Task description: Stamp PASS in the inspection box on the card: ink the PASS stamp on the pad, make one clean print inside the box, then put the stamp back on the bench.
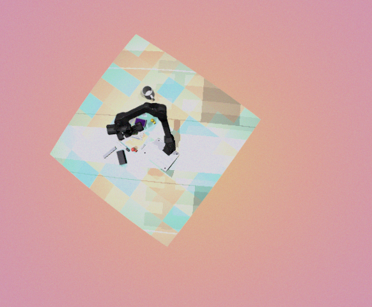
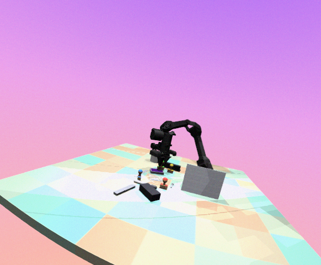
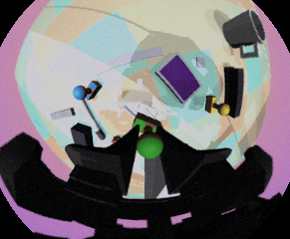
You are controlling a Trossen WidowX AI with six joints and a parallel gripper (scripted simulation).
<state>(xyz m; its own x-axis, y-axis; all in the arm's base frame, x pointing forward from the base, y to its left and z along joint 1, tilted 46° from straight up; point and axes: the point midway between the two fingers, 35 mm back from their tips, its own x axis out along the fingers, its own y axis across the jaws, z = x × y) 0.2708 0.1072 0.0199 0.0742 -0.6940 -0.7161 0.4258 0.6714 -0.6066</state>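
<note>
Right now my gripper tip is 80 mm above the white card. From my gripper tip the other things lie so: red-knobbed stamp (100 mm to the left, 70 mm behind, 60 mm below); then green-knobbed stamp (right at my gripper tip); then purple ink pad (90 mm to the right, 80 mm below, 40 mm ahead).
</note>
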